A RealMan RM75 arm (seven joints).
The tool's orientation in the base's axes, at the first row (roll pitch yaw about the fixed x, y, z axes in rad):
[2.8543 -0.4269 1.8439]
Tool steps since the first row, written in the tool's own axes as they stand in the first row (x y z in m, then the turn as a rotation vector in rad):
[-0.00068 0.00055 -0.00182 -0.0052 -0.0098 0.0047]
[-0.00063 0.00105 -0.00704 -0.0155 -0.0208 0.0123]
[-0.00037 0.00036 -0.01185 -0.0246 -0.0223 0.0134]
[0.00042 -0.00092 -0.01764 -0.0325 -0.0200 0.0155]
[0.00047 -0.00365 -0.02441 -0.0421 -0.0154 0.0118]
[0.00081 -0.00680 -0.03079 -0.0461 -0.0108 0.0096]
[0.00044 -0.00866 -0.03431 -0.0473 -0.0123 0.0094]
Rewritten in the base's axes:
[0.00039 -0.00135 0.00145 -0.0073 -0.0038 -0.0088]
[-0.00001 -0.00363 0.00616 -0.0140 -0.0110 -0.0225]
[-0.00153 -0.00571 0.01028 -0.0130 -0.0187 -0.0276]
[-0.00391 -0.00786 0.01534 -0.0086 -0.0243 -0.0321]
[-0.00765 -0.01132 0.02056 -0.0024 -0.0337 -0.0317]
[-0.01180 -0.01441 0.02546 0.0026 -0.0376 -0.0303]
[-0.01407 -0.01662 0.02790 0.0014 -0.0389 -0.0310]

